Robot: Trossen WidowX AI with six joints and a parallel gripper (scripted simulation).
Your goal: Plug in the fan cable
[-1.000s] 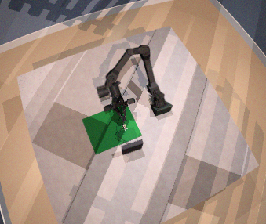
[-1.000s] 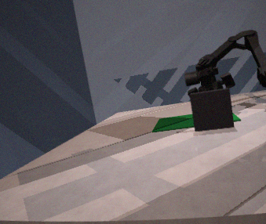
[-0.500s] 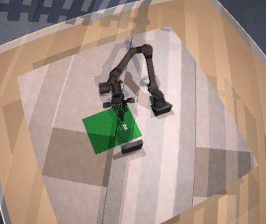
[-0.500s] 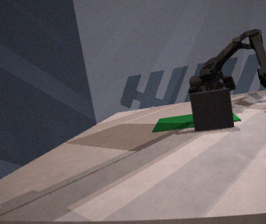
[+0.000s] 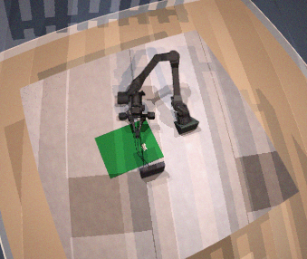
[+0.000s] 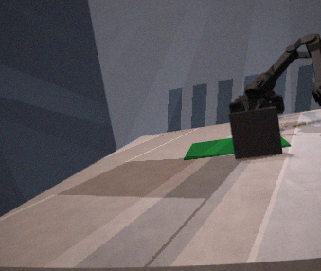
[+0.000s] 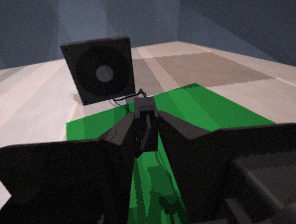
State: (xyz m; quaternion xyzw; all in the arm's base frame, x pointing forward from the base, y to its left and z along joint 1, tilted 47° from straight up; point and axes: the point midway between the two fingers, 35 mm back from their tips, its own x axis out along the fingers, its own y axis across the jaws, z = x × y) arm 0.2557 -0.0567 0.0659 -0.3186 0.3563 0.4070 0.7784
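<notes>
My gripper tip is 10 mm past the four-pin header, 60 mm to the right of it and 90 mm above it. From my gripper tip the other things lie so: dark plug: 10 mm below; then black fan: 30 mm ahead, 200 mm to the left, 30 mm below; then green board: 70 mm ahead, 20 mm to the left, 100 mm below.
</notes>
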